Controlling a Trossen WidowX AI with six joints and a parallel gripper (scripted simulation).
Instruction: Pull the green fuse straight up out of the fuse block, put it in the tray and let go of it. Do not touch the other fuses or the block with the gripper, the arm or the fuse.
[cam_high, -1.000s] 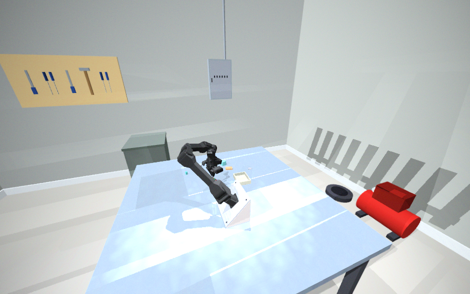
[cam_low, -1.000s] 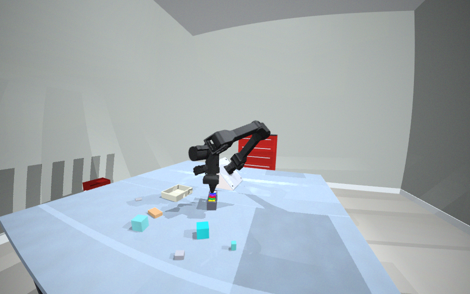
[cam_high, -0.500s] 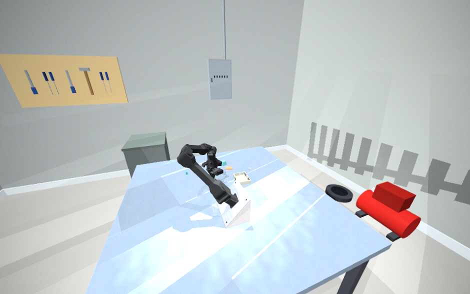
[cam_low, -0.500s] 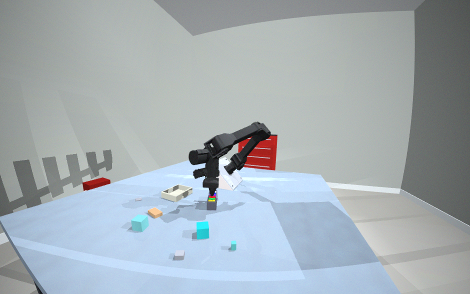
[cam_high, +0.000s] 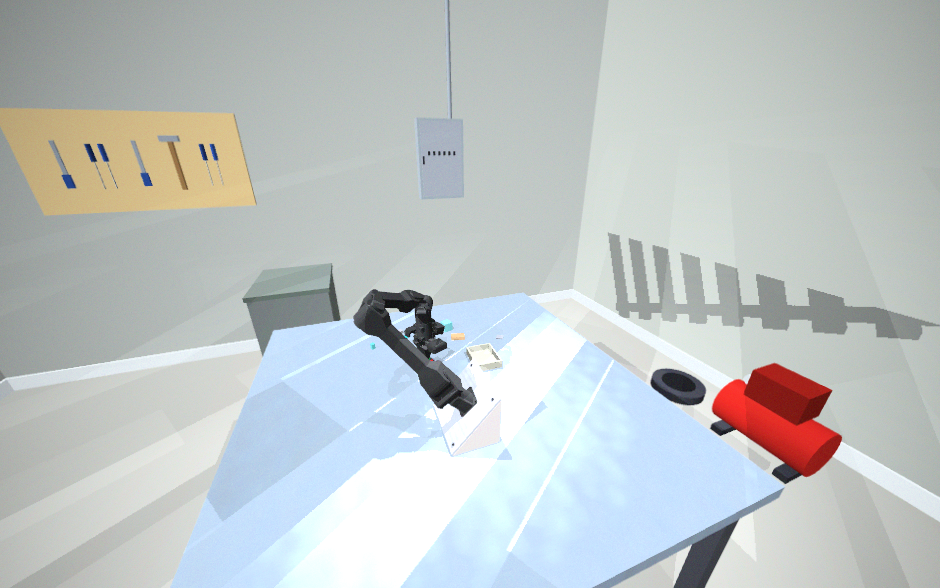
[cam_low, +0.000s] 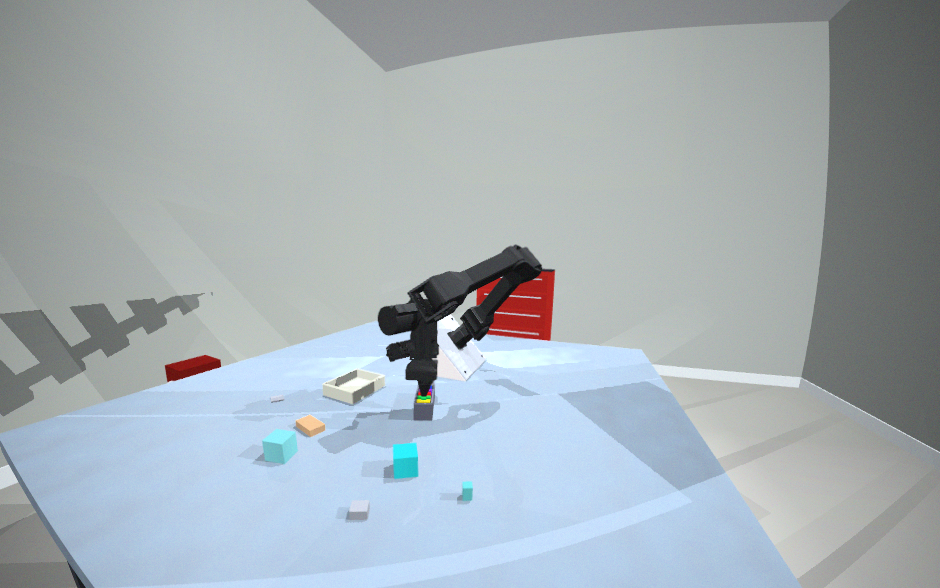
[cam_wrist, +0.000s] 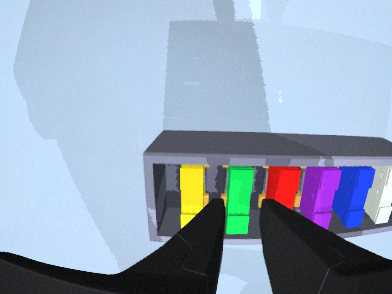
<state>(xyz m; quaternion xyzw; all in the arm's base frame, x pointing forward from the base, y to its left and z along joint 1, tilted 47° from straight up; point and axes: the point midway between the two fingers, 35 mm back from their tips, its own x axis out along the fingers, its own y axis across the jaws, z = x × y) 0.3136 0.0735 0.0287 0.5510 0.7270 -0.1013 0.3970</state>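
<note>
My gripper tip is now 20 mm above the green fuse. The rest, counted from my gripper tip: red fuse 20 mm below, 20 mm behind, 10 mm to the right; purple fuse 30 mm behind, 20 mm to the right, 20 mm below; yellow fuse 20 mm below, 20 mm ahead, 10 mm to the left.
</note>
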